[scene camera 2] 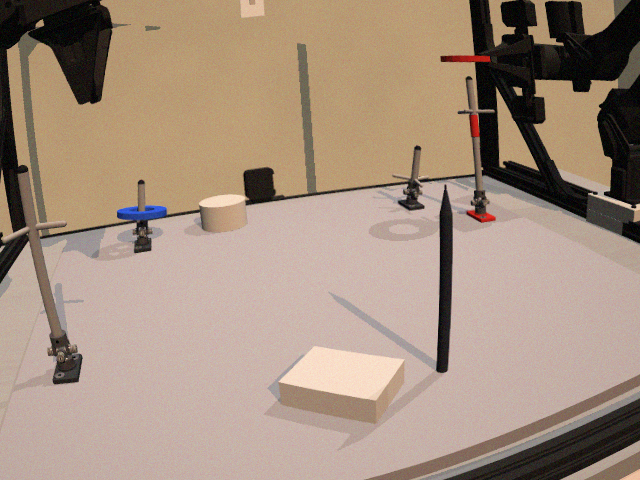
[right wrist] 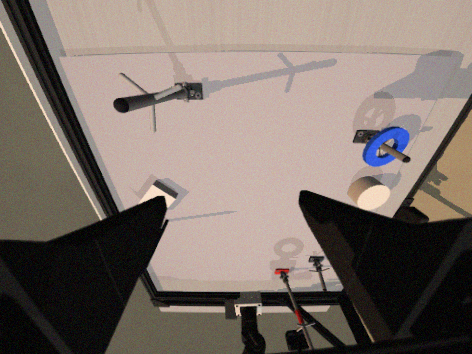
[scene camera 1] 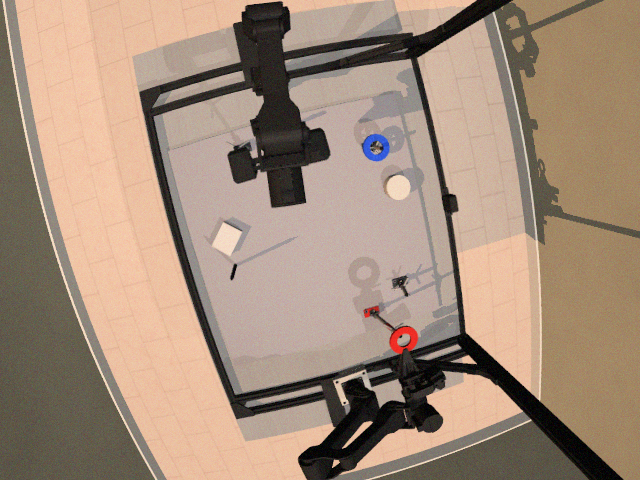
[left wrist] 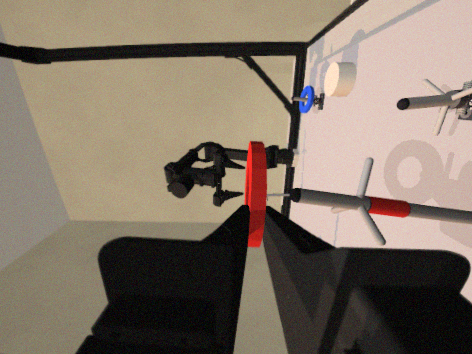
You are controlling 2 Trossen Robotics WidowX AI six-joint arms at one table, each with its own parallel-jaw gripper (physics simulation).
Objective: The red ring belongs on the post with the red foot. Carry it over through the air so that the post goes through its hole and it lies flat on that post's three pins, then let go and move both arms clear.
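Frame: origin at the left arm's base, x ahead, y left, z up, level; millimetres.
Where they show: left gripper, fingertip midpoint: (scene camera 2: 479, 59) (scene camera 1: 404, 347) (left wrist: 254, 212); right gripper, fingertip midpoint: (scene camera 2: 91, 102) (right wrist: 233, 199) (left wrist: 244, 181); left arm's base, link origin: (scene camera 2: 629, 197) (right wrist: 248, 310) (scene camera 1: 353, 388); right arm's base, link origin: (left wrist: 291, 156).
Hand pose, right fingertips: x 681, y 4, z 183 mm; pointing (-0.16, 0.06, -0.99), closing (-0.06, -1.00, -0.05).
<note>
Things, the pixels of their top centre, and the offset from my right fingertips. "pt": a spot on its surface instead.
- red ring, top centre: (left wrist: 244, 193) (scene camera 2: 465, 55) (scene camera 1: 404, 340) dx -477, dy -149, dz +10 mm
- short post, surface spot: (scene camera 2: 415, 165) pt dx -420, dy -211, dz -152 mm
- blue ring, top centre: (scene camera 2: 140, 205) (right wrist: 389, 149) (scene camera 1: 377, 147) (left wrist: 303, 99) dx -42, dy -249, dz -158 mm
- pale cylinder, top centre: (scene camera 2: 221, 200) (left wrist: 331, 79) (scene camera 1: 398, 187) (right wrist: 373, 198) dx -158, dy -279, dz -178 mm
- tall dark-footed post, surface spot: (scene camera 2: 43, 273) pt dx +57, dy +78, dz -120 mm
- pale block, top centre: (scene camera 2: 342, 371) (right wrist: 156, 201) (scene camera 1: 226, 239) dx -147, dy +182, dz -193 mm
- black spike, top centre: (scene camera 2: 445, 184) dx -224, dy +188, dz -73 mm
The red ring (scene camera 1: 393, 339) (scene camera 2: 460, 58) (left wrist: 257, 182) is level in the air, held at its edge. The post with the red foot (scene camera 1: 371, 311) (scene camera 2: 476, 149) (left wrist: 345, 200) (right wrist: 287, 281) stands below it; a gap shows between ring and post tip in scene camera 2 and the left wrist view. In scene camera 1 the tip shows near the upper-left inner edge of the ring's hole. My left gripper (scene camera 1: 405, 351) (scene camera 2: 491, 58) (left wrist: 254, 212) is shut on the red ring. My right gripper (scene camera 2: 89, 101) (right wrist: 233, 199) is open and empty, high over the table's far side from the ring.
A short post (scene camera 1: 399, 282) (scene camera 2: 415, 165) stands beside the red-footed post. A blue ring (scene camera 1: 366, 147) (scene camera 2: 124, 212) sits on another short post near a pale cylinder (scene camera 1: 398, 187) (scene camera 2: 223, 213). A tall dark-footed post (scene camera 2: 43, 273), a pale block (scene camera 2: 341, 379) and a black spike (scene camera 2: 445, 289) also stand there.
</note>
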